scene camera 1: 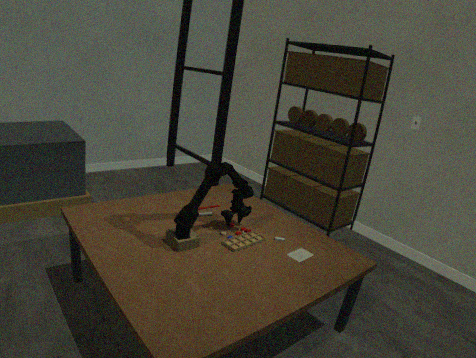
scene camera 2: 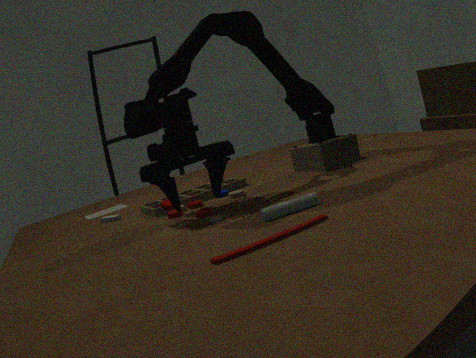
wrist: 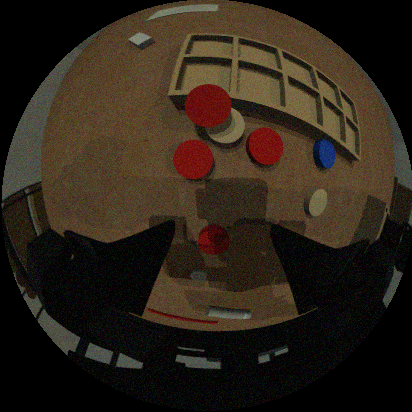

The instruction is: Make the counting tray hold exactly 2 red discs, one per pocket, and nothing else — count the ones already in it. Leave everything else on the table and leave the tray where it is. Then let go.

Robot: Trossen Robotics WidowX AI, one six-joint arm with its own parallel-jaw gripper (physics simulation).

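The wooden counting tray (scene camera 1: 248,244) (scene camera 2: 151,209) (wrist: 235,65) has two rows of pockets; those I see in the wrist view look empty. One red disc (wrist: 208,105) (scene camera 2: 167,204) lies raised over a beige disc (wrist: 228,129) by the tray's near edge. Two other red discs, one (wrist: 193,159) (scene camera 2: 174,214) and another (wrist: 265,146) (scene camera 2: 194,204), lie on the table beside it. My gripper (scene camera 1: 234,223) (scene camera 2: 198,202) (wrist: 224,227) is open and empty, low over the table. A shaded red disc (wrist: 214,239) shows between its spread fingers, on the table.
A blue disc (wrist: 326,154) (scene camera 2: 223,192) and a beige disc (wrist: 318,202) lie beside the tray. A grey disc (wrist: 198,275), white cylinder (scene camera 2: 289,207) (wrist: 229,313) and red stick (scene camera 2: 270,240) lie on the other side. A white block (wrist: 141,40) and white sheet (scene camera 1: 300,255) lie past the tray's end.
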